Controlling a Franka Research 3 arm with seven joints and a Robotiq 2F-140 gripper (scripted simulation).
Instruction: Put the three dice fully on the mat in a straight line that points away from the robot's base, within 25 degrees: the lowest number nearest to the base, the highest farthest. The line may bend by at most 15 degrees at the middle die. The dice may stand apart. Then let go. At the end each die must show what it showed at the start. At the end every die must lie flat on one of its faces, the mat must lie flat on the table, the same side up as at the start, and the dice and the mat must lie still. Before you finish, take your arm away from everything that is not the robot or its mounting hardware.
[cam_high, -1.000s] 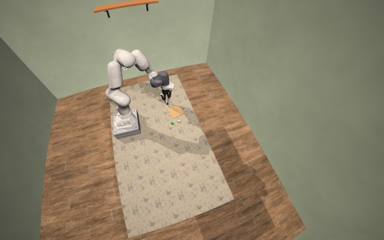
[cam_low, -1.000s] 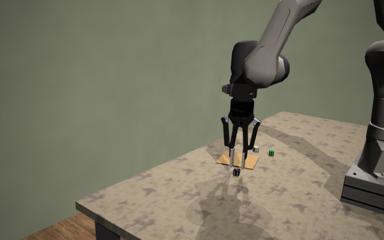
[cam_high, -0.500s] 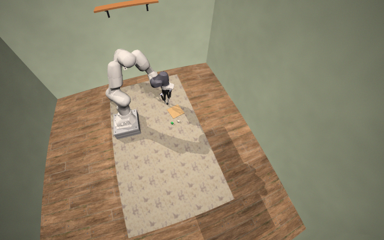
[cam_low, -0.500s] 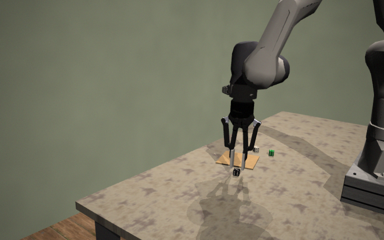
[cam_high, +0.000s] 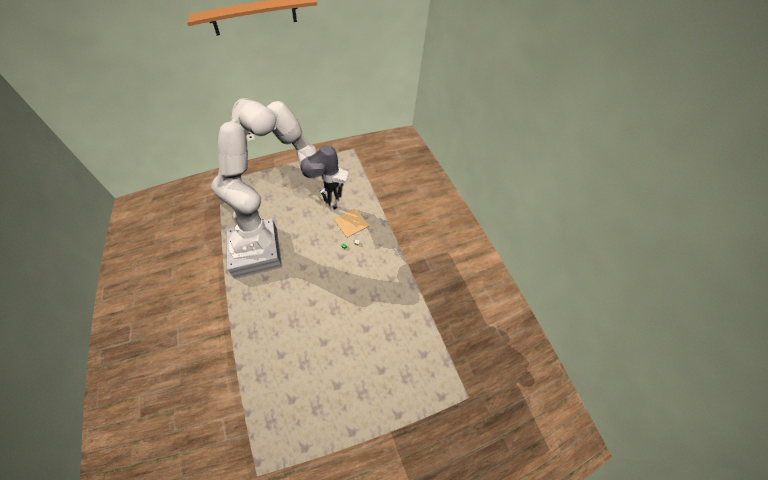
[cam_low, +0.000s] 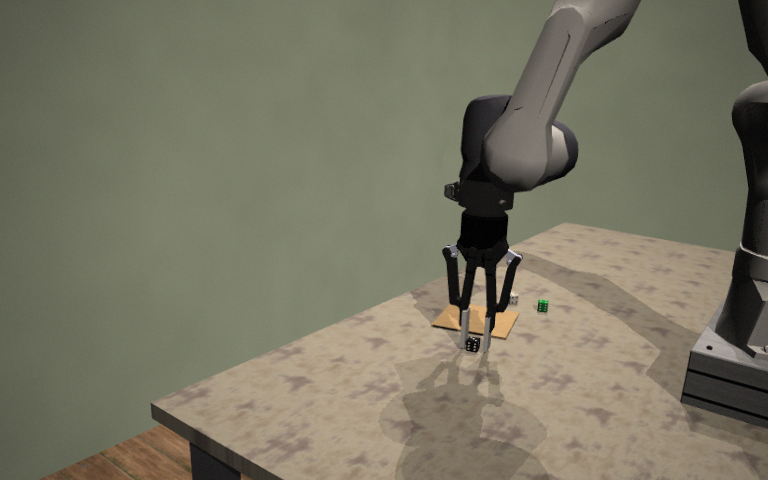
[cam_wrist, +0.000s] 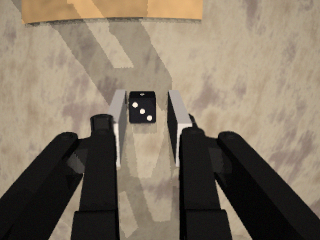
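Right now the black die is 3 cm below my hand. The rest, counted from my hand: tan mat 6 cm ahead, 13 cm to the right, 4 cm below; then green die 3 cm behind, 26 cm to the right, 3 cm below; then white die 4 cm ahead, 27 cm to the right, 3 cm below.
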